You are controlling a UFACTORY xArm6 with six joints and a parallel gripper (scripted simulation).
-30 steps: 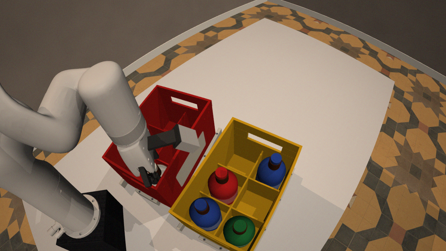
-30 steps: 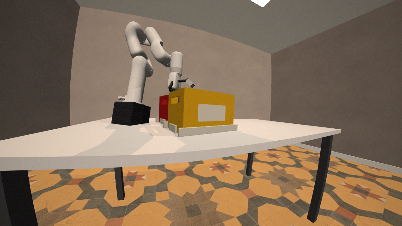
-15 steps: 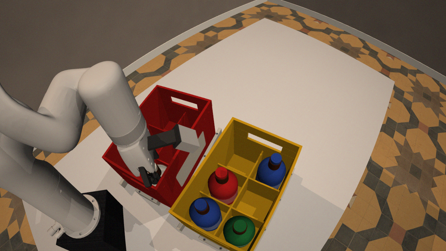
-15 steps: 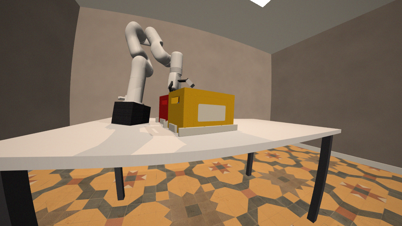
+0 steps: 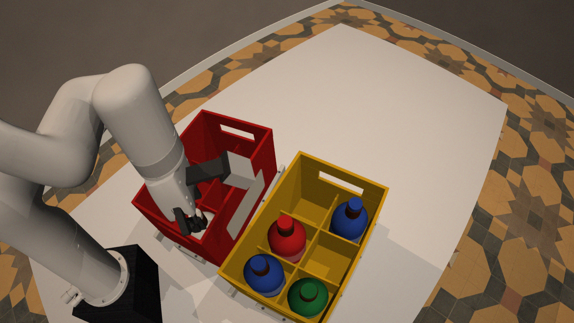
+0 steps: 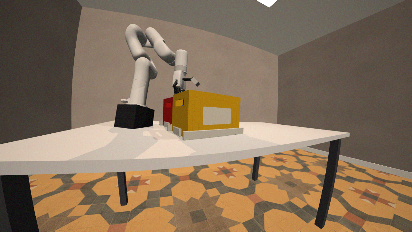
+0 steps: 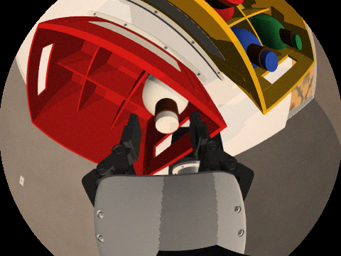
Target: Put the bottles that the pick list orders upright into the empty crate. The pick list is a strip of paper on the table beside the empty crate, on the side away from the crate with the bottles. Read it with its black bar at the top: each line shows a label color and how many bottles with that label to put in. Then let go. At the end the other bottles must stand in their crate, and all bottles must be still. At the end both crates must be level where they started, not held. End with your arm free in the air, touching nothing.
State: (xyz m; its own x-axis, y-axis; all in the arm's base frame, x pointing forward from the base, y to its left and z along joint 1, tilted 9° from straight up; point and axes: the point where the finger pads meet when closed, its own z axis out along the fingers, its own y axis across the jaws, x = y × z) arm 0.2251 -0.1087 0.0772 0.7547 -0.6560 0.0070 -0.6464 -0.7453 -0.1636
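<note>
The white bottle lies 90 mm below my hand. Round my hand: yellow crate 80 mm ahead, 190 mm to the right, 90 mm below; then red crate 80 mm ahead, 60 mm to the left, 90 mm below; then red bottle 80 mm ahead, 140 mm to the right, 90 mm below.
</note>
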